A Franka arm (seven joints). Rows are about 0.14 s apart.
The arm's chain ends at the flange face. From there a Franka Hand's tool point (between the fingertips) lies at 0.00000 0.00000 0.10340 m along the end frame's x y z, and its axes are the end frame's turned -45 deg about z.
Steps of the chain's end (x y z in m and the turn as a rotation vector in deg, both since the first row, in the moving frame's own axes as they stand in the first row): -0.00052 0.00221 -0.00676 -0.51 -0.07 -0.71; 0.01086 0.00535 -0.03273 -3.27 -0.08 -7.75; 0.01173 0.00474 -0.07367 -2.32 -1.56 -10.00; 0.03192 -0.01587 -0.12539 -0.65 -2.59 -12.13
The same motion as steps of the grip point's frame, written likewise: -0.00267 0.00176 -0.00676 -0.31 -0.41 -0.71; -0.00009 0.01581 -0.03290 -2.26 -2.37 -7.75; 0.00010 0.01304 -0.07379 -0.54 -2.74 -10.00; 0.02943 0.00933 -0.12550 1.37 -2.29 -12.13
